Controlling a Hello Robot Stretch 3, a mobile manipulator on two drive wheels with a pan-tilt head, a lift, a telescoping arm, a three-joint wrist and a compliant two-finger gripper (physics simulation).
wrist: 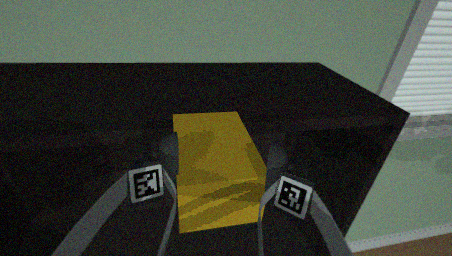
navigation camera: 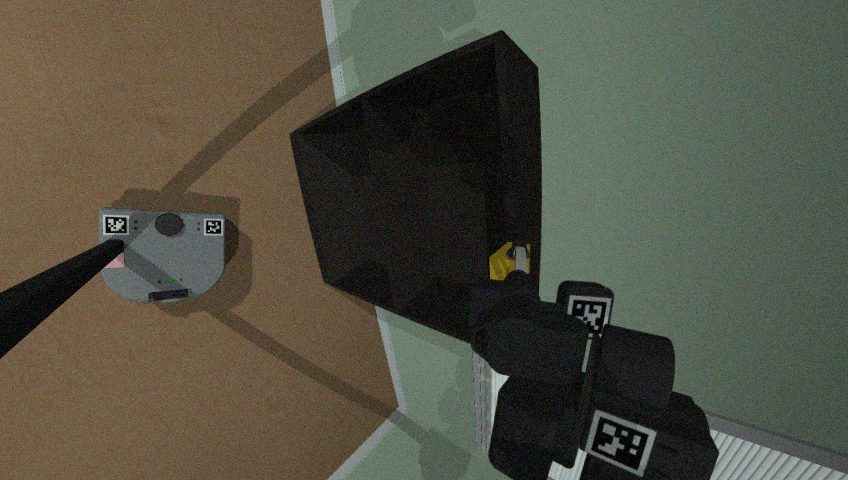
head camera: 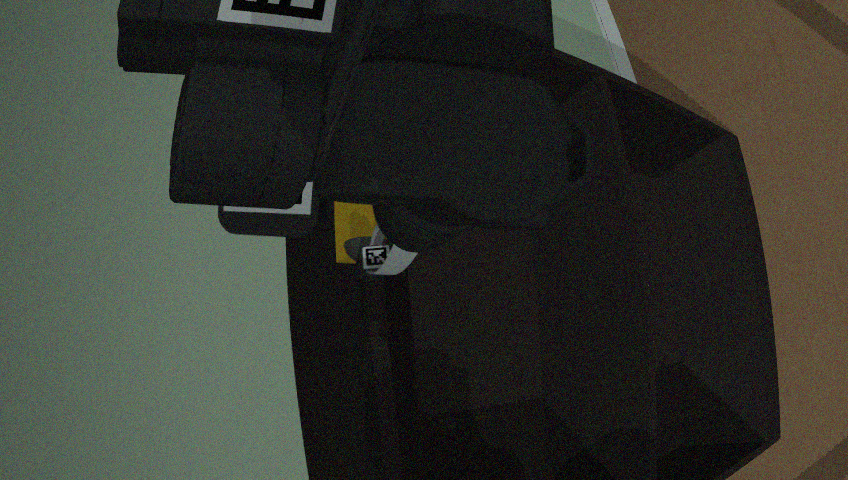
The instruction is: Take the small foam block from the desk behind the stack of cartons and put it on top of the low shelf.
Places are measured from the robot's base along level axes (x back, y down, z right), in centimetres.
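Pixels of known places: robot's base, link origin: (navigation camera: 169, 223).
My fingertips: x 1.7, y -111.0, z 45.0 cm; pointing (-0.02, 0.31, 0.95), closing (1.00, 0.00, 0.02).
Note:
Ahead of a thing's pixels: the offset from my fingertips to its top centre. "pt": to the spot under its first point. Level surfaces: height alone.
The yellow foam block @[dx -0.8, dy -1.0, dz +0.5 cm] (head camera: 349, 221) (navigation camera: 501, 265) (wrist: 212, 155) is between the two fingertips of my gripper (head camera: 361, 246) (navigation camera: 518, 256) (wrist: 222, 155), which is shut on it. In the head and navigation views the wrist and fingers cover part of the block. The low shelf (head camera: 535, 333) (navigation camera: 404, 208) (wrist: 75, 95) is a very dark box against the wall. The block shows over the strip of its top, nearer one end. The dark picture does not let me tell whether the block touches the top. The desk and the stack of cartons do not show in the current views.
A green wall (head camera: 130, 327) (navigation camera: 684, 148) (wrist: 150, 30) runs along the back of the shelf. A window with a white blind @[pt dx +54.0, dy -70.3, dz +62.0 cm] (navigation camera: 773, 455) (wrist: 427, 60) is near the shelf's end. My base (navigation camera: 172, 255) and black mast (navigation camera: 53, 294) stand on the brown floor @[dy +111.0 cm] (navigation camera: 238, 386) in front of the shelf.

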